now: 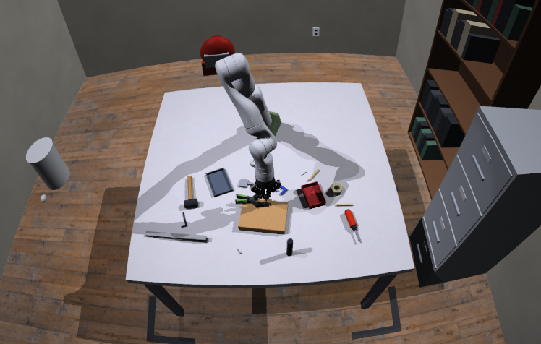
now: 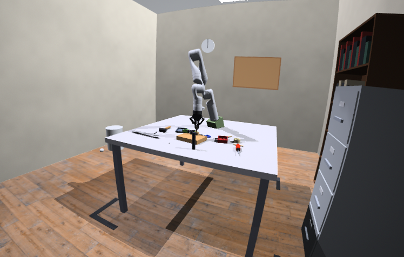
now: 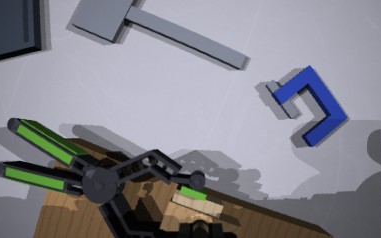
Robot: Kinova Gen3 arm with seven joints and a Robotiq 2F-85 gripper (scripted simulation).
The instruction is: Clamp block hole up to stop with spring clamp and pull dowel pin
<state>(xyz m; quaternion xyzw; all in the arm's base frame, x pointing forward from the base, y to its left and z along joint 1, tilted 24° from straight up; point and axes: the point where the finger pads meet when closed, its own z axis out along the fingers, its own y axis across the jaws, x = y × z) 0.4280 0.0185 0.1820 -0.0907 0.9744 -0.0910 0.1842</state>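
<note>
Right now my hand is 2 cm above the round dowel pin. From my hand the other things lie so: grey t-shaped tool (13 cm behind, 9 cm below, 7 cm to the right); wooden bench board (7 cm below, 5 cm ahead, 2 cm to the right); wooden block (5 cm below).
</note>
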